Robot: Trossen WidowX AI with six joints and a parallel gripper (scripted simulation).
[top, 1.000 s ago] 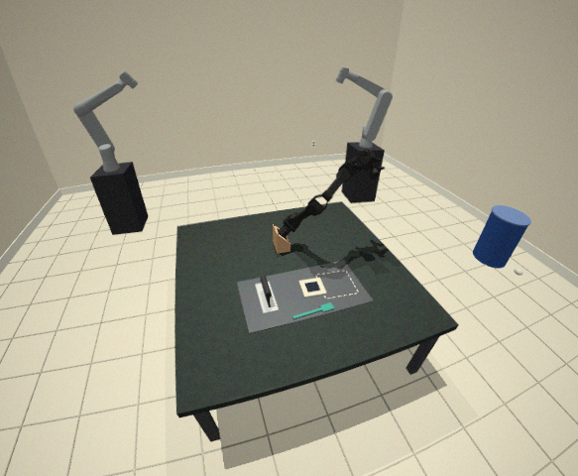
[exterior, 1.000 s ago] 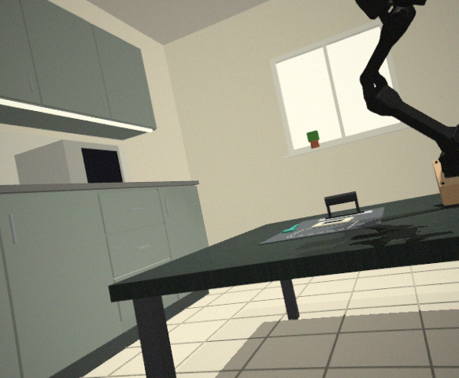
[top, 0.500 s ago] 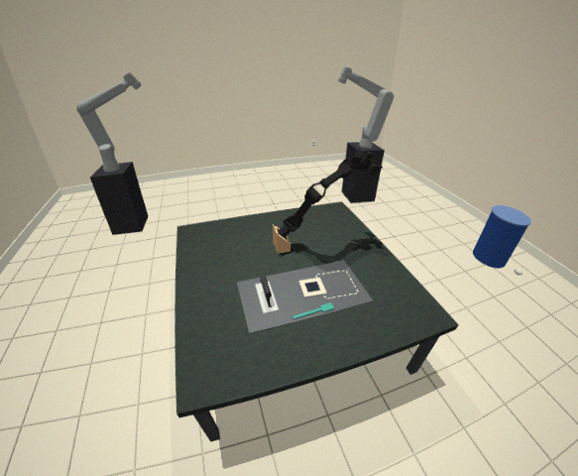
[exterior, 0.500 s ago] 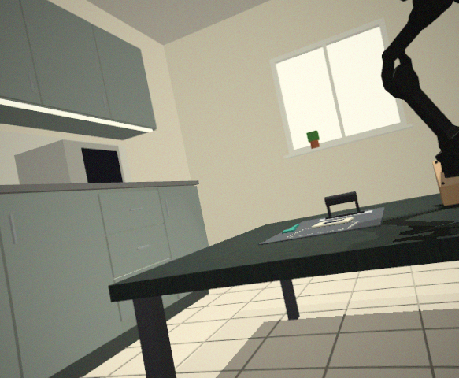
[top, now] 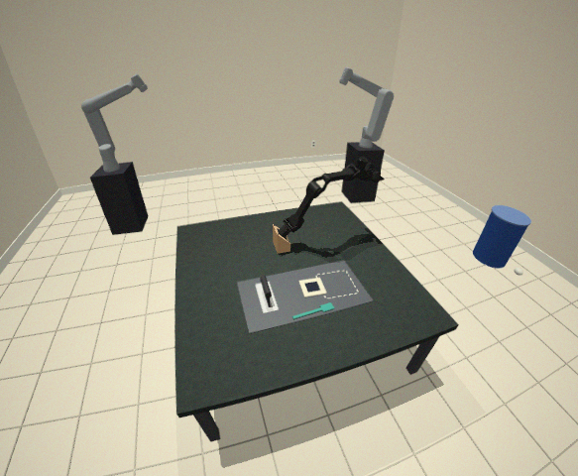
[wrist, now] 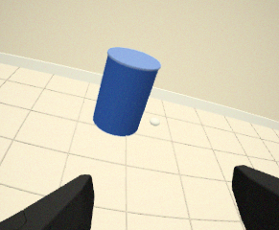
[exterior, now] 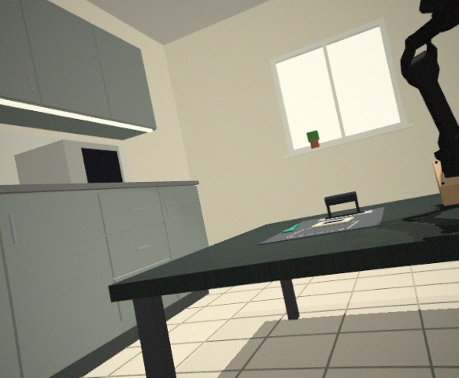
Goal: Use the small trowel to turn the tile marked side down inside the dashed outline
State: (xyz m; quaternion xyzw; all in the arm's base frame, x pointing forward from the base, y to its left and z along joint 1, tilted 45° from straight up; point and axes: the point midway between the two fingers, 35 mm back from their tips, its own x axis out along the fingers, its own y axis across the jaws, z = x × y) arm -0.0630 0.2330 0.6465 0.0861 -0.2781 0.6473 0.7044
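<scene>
The teal trowel is 610 mm ahead of my gripper tip, 580 mm to the right of it and 380 mm below it. Round my gripper tip: grey mat (480 mm ahead, 610 mm to the right, 400 mm below); then tile (460 mm ahead, 560 mm to the right, 380 mm below).
</scene>
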